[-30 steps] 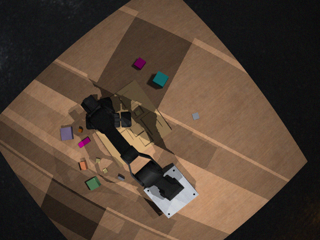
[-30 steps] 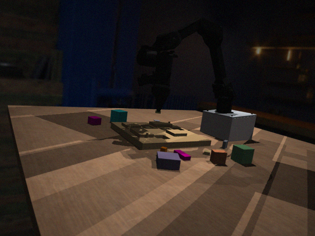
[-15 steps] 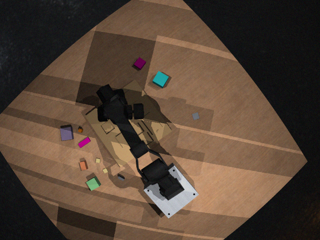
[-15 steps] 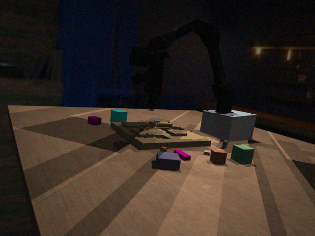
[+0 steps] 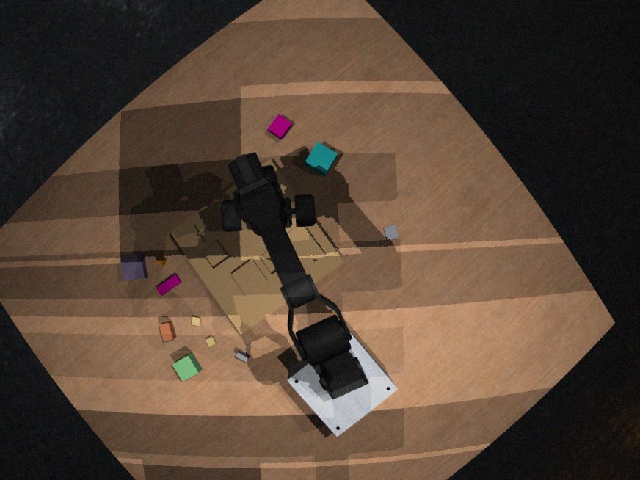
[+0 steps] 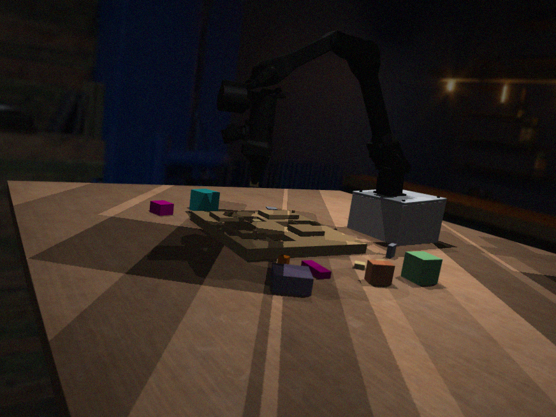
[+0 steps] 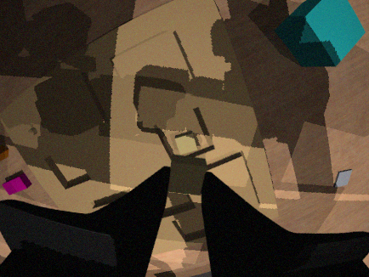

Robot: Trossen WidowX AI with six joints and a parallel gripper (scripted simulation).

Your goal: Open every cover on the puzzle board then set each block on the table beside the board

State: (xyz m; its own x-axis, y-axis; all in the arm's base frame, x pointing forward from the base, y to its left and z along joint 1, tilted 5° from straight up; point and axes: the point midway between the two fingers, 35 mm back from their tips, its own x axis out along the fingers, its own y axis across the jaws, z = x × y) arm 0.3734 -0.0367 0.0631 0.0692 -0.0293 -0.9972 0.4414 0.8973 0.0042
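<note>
The tan puzzle board lies 9 cm below my gripper tip, 5 cm to the left of it and 3 cm behind it. Round my gripper tip: teal cube 16 cm to the right, 8 cm below, 6 cm ahead; magenta cube 19 cm ahead, 12 cm to the right, 9 cm below; grey tile 22 cm to the right, 16 cm behind, 11 cm below.
</note>
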